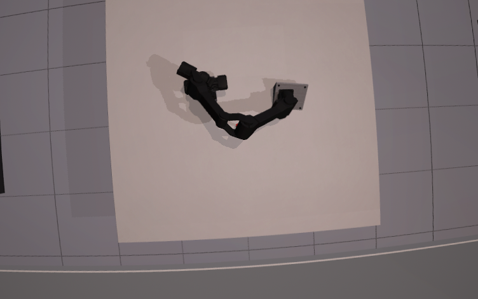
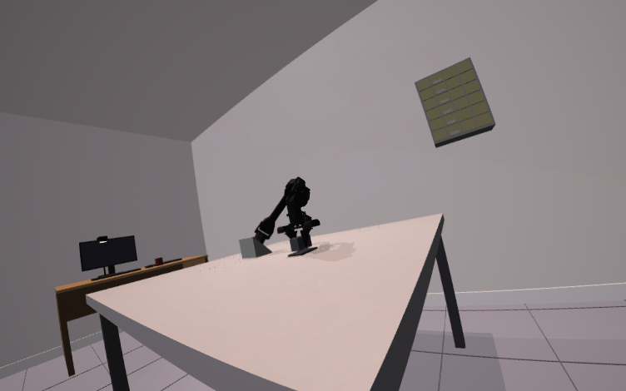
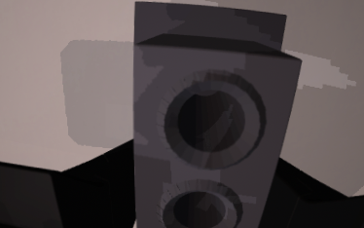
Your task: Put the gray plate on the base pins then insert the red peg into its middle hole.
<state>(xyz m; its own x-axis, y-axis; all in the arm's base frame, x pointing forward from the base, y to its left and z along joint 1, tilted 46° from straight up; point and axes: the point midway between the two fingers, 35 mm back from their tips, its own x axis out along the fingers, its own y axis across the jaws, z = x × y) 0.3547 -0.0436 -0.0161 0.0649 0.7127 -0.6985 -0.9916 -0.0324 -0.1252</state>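
Right now my gripper tip is 2 cm above the dark flat base. The rest, counted from my gripper tip: gray plate: 3 cm above; red peg: 13 cm behind, 18 cm to the left, 2 cm above.
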